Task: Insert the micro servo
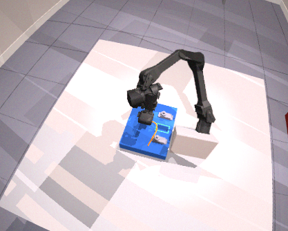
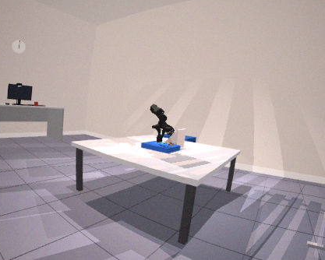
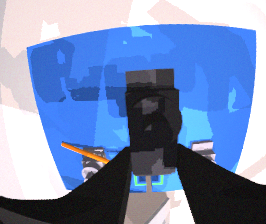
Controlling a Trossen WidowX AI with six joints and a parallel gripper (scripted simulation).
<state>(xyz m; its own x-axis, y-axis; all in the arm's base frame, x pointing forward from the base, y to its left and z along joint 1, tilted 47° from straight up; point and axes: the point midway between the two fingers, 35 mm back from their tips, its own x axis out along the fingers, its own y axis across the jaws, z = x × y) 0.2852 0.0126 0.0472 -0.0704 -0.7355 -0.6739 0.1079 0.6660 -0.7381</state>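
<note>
Now: the blue deck 3 cm ahead of my gripper tip and 10 cm below it.
</note>
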